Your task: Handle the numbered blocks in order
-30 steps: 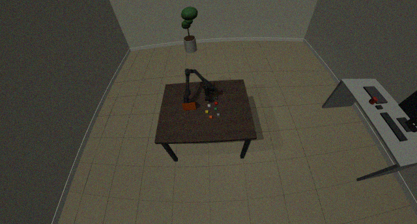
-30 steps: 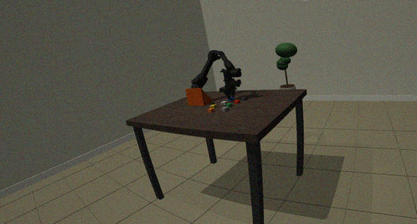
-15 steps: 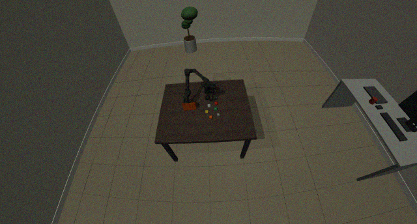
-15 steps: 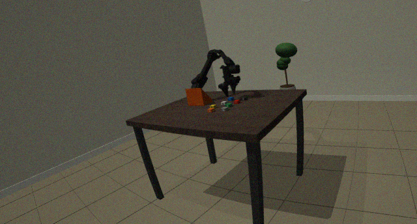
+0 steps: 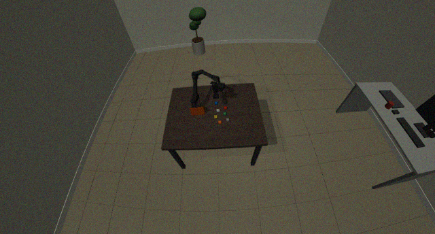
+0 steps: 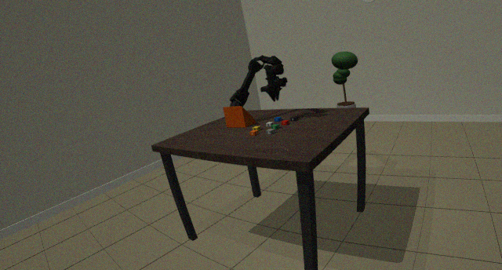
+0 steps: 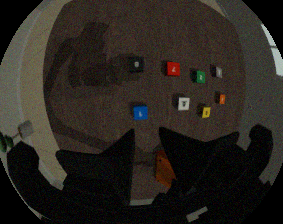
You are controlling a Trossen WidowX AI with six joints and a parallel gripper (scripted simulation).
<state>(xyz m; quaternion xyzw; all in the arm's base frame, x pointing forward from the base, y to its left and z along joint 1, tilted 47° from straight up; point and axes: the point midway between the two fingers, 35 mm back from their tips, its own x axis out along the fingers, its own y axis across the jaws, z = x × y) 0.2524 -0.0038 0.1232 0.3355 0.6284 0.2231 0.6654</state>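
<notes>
Right now my gripper tip is 6 cm short of the green block, 17 cm to the left of it and 11 cm above it. Round my gripper tip: blue block (1 cm behind, 11 cm below); white block (11 cm to the right, 11 cm below); black block (10 cm ahead, 1 cm to the right, 11 cm below).
</notes>
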